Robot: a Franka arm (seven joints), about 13 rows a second.
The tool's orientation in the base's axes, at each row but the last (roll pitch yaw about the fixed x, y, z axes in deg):
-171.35, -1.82, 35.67
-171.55, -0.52, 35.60
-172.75, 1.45, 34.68
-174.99, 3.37, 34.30
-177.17, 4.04, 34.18
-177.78, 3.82, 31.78
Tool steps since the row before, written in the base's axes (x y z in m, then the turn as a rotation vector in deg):
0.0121, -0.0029, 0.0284, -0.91, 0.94, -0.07
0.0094, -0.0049, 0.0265, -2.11, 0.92, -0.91
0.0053, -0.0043, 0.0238, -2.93, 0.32, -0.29
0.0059, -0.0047, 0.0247, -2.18, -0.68, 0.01
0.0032, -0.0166, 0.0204, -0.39, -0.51, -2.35
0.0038, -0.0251, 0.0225, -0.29, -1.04, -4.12
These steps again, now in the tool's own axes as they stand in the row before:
0.0090, 0.0051, -0.0292, -0.19, -1.27, 0.26
0.0050, 0.0055, -0.0276, -1.19, -1.82, 1.18
0.0013, 0.0035, -0.0245, -2.22, -1.87, 0.59
0.0008, 0.0050, -0.0253, -2.18, -0.65, 0.18
-0.0081, 0.0145, -0.0206, -0.44, 0.32, 2.37
-0.0115, 0.0225, -0.0227, -0.52, 0.89, 4.13

